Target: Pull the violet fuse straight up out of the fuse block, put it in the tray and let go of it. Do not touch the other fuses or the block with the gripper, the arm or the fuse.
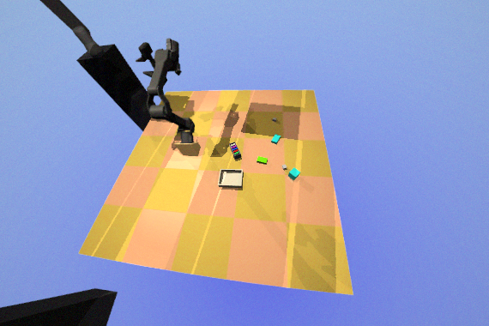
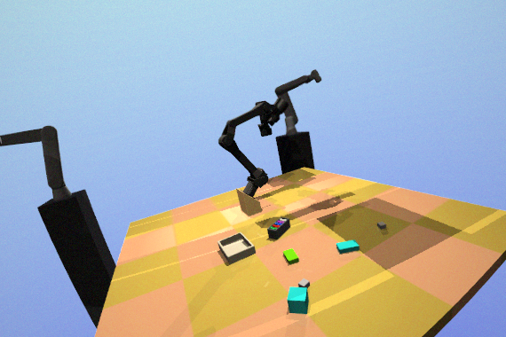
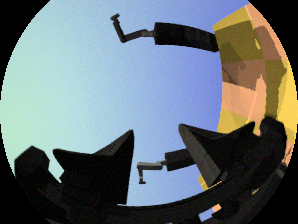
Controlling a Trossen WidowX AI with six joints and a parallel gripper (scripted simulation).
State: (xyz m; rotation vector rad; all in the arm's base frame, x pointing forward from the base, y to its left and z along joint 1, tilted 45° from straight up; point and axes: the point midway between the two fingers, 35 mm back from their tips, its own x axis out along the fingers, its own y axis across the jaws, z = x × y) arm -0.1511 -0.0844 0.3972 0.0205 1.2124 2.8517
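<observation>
The violet fuse is 45 cm ahead of my gripper tip, 21 cm to the right of it and 42 cm below it. The rest, counted from my gripper tip: green flat block 63 cm ahead, 29 cm to the right, 43 cm below; then pale tray 45 cm ahead, 41 cm to the right, 44 cm below; then cyan flat block 72 cm ahead, 12 cm to the right, 43 cm below.
</observation>
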